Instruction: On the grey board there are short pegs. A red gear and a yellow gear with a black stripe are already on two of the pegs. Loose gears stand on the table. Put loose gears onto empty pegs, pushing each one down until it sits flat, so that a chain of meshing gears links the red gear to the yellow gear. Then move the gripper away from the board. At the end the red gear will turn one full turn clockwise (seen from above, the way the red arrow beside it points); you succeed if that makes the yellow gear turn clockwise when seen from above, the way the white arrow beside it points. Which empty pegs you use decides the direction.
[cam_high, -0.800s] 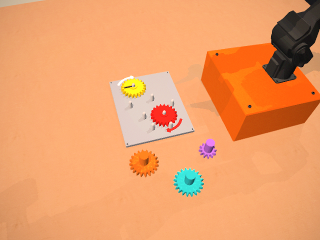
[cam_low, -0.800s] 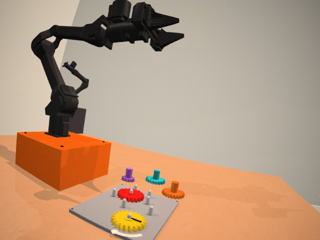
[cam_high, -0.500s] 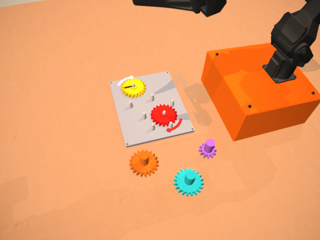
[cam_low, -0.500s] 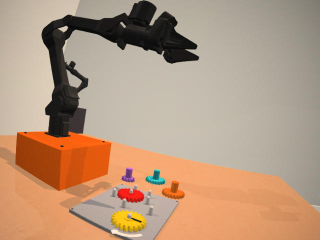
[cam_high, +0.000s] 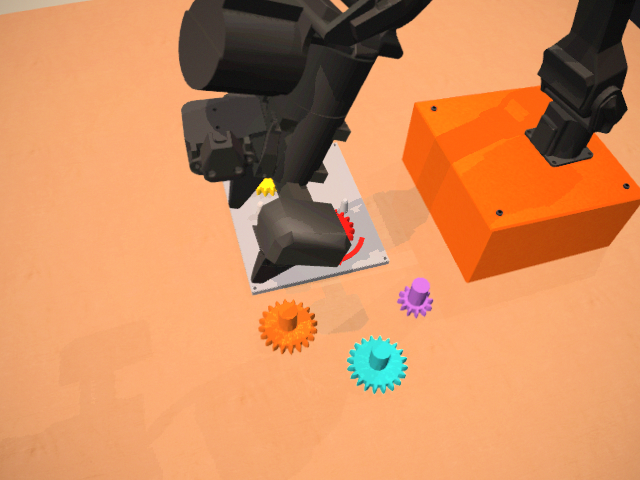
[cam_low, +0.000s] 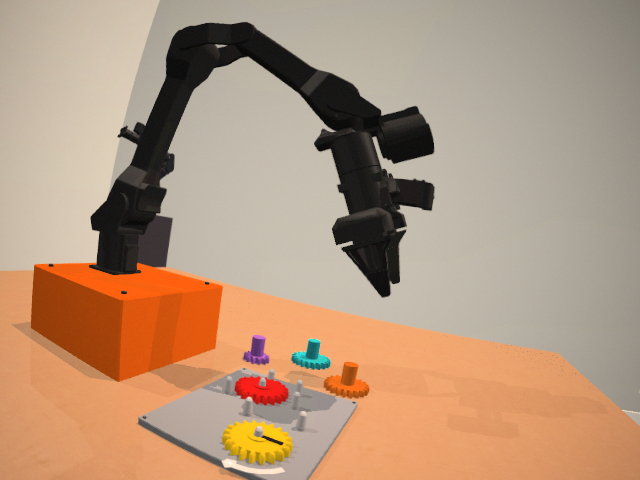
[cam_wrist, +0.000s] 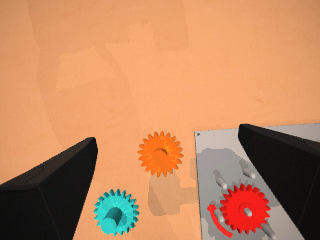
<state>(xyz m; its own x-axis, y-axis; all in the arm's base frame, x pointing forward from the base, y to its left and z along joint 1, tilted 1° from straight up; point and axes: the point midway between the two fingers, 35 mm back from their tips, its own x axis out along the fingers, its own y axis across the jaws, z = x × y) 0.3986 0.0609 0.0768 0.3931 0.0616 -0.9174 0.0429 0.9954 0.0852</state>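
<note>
My gripper tip is now 14 cm above the orange gear, 4 cm past it and 2 cm to the right of it. Round my gripper tip: red gear 14 cm below, 12 cm behind, 9 cm to the right; cyan gear 14 cm below, 11 cm behind, 9 cm to the left; purple gear 18 cm behind, 14 cm below, 3 cm to the left.
</note>
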